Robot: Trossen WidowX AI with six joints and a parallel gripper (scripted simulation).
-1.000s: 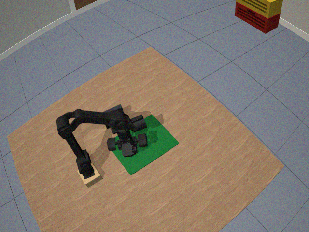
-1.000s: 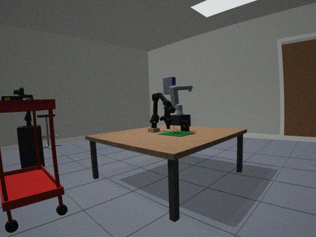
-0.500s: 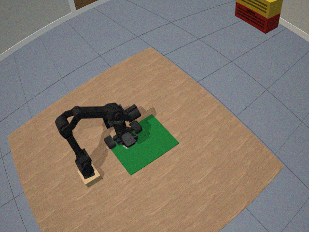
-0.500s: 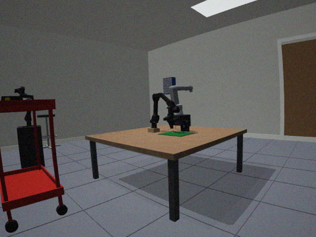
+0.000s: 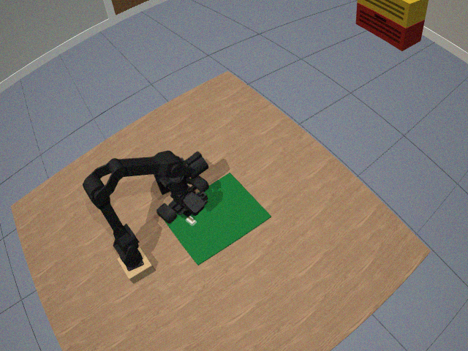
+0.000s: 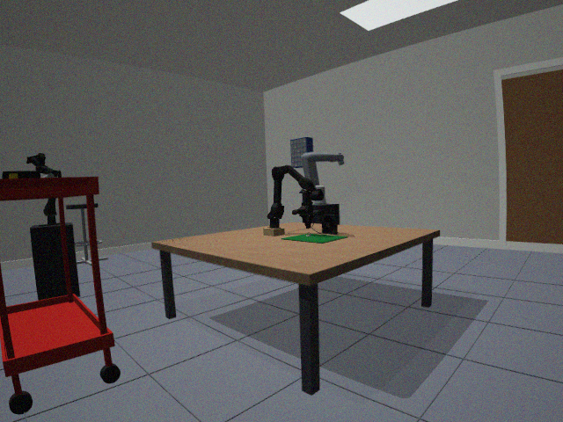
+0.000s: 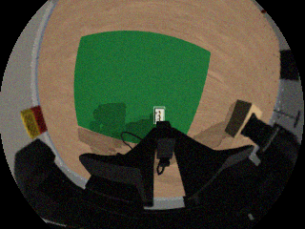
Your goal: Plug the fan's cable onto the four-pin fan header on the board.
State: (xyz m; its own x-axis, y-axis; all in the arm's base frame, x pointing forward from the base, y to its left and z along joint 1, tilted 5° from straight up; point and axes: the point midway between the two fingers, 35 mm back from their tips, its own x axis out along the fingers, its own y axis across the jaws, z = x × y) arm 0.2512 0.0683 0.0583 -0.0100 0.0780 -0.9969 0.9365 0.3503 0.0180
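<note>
Right now the white four-pin header is 60 mm below my gripper tip. Round my gripper tip: green board (80 mm ahead, 20 mm to the right, 80 mm below); then black plug (10 mm to the left, 10 mm above); then black fan (10 mm ahead, 160 mm to the left).
</note>
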